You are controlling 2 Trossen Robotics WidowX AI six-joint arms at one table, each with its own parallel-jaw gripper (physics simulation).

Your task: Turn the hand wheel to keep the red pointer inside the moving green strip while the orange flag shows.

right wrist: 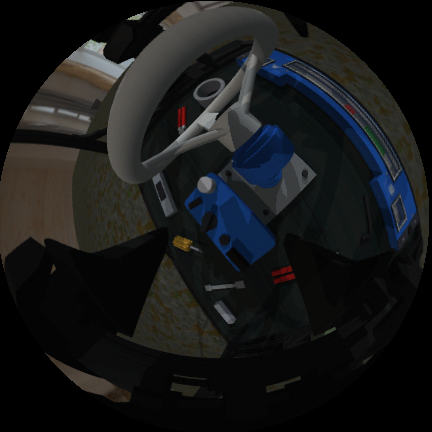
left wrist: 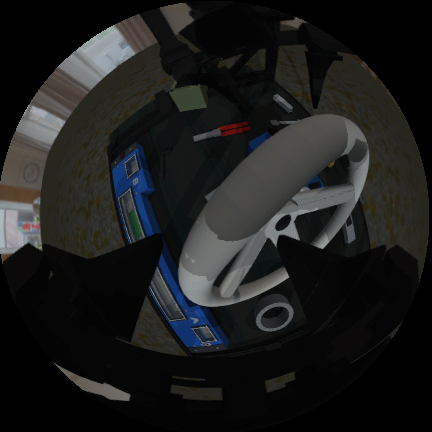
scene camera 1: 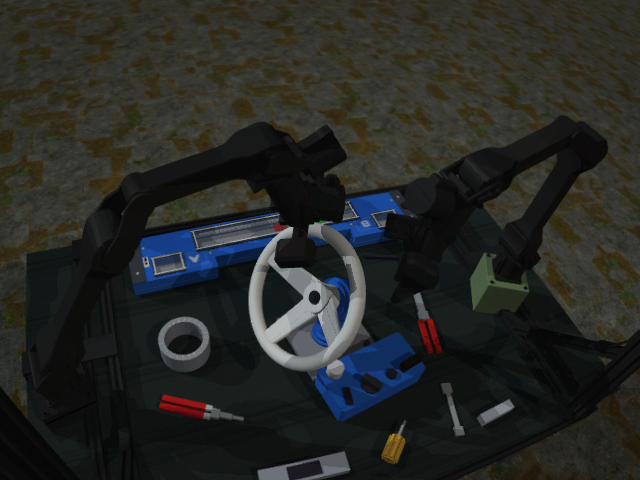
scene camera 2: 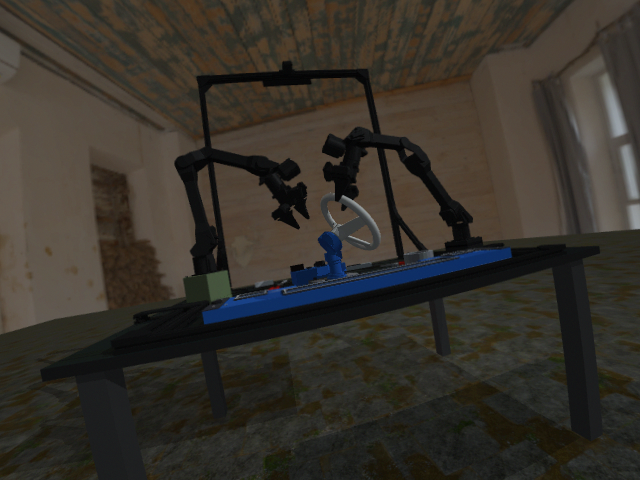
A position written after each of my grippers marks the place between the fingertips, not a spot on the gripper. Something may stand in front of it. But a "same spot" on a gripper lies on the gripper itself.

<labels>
my left gripper: right wrist; left wrist 221,240; scene camera 1; scene camera 2 339,206
my right gripper: right wrist 228,236; left wrist; scene camera 1 394,290; scene camera 2
same spot on my right gripper: [left wrist: 220,79] = [scene camera 2: 292,214]
same spot on my left gripper: [right wrist: 144,36] = [scene camera 1: 316,248]
</labels>
